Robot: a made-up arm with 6 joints. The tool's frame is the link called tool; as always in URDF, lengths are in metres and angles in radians. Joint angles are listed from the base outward.
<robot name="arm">
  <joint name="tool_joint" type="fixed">
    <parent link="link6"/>
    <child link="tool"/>
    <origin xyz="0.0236 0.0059 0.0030" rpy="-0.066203 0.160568 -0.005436"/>
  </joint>
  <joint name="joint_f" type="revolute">
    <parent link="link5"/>
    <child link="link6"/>
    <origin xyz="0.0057 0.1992 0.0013" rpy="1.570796 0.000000 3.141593"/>
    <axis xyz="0 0 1"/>
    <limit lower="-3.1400" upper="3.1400"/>
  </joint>
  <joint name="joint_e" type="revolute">
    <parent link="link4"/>
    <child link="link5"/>
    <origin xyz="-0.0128 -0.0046 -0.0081" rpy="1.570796 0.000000 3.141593"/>
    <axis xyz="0 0 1"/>
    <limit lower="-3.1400" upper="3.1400"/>
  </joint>
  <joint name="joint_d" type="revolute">
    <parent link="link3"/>
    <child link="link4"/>
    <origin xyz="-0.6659 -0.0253 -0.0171" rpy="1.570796 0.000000 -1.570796"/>
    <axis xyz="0 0 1"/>
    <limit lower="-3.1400" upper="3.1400"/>
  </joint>
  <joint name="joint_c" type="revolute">
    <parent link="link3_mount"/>
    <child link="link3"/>
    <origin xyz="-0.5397 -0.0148 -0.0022"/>
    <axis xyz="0 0 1"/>
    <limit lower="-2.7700" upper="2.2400"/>
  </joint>
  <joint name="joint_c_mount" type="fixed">
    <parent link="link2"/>
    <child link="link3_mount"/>
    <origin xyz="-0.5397 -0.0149 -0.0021"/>
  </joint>
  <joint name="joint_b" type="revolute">
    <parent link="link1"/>
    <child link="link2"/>
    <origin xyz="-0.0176 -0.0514 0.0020" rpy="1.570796 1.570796 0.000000"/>
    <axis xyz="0 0 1"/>
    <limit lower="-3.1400" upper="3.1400"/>
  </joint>
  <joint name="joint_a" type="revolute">
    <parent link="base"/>
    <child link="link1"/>
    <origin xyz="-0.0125 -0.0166 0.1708" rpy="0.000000 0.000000 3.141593"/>
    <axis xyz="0 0 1"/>
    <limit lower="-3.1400" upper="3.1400"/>
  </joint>
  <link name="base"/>
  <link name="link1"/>
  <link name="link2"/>
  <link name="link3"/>
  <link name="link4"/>
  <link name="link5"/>
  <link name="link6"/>
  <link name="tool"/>
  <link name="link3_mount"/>
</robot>
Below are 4 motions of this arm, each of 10 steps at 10 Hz.
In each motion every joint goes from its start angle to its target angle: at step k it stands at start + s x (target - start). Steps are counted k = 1, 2, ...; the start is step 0. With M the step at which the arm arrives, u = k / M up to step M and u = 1 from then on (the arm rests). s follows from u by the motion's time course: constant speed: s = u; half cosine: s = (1 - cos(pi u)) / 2; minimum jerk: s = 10 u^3 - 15 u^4 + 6 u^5.
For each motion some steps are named. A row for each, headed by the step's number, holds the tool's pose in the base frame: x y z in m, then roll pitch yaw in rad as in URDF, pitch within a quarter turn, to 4 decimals.
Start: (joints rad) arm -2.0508 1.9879 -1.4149 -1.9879 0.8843 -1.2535
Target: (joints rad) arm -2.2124 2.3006 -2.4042 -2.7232 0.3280 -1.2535
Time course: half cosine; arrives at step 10
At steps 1, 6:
1: -0.7241 -1.1709 0.3961 -0.7597 -0.1831 0.7447
6: -0.5309 -0.7801 0.3508 -0.4972 0.1935 0.3001

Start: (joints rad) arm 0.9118 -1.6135 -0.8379 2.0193 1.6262 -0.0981
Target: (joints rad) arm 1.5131 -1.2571 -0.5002 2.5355 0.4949 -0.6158
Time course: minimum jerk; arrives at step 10
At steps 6, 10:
6: -0.5720 -1.6461 0.0381 -2.4875 -0.2838 2.0434
10: -0.2123 -1.8124 0.3330 -2.2446 0.0909 2.5009

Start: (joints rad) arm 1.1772 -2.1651 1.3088 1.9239 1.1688 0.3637
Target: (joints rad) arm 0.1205 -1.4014 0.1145 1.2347 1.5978 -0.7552
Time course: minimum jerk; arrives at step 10
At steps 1, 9, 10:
1: -0.7697 -1.2970 0.0362 -1.9287 1.1051 1.3587
9: -1.6506 -0.0244 0.6545 -1.2360 -0.3603 -0.2951
10: -1.6493 -0.0100 0.6603 -1.2274 -0.3693 -0.3151

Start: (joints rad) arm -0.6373 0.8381 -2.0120 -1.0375 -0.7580 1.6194
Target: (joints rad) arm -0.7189 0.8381 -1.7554 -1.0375 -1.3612 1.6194
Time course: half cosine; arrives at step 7
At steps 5, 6, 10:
5: 0.2973 0.0087 1.2244 -1.7848 -0.7814 -0.1346
6: 0.3186 -0.0088 1.2348 -1.8397 -0.7650 -0.1660
10: 0.3260 -0.0155 1.2383 -1.8598 -0.7591 -0.1767

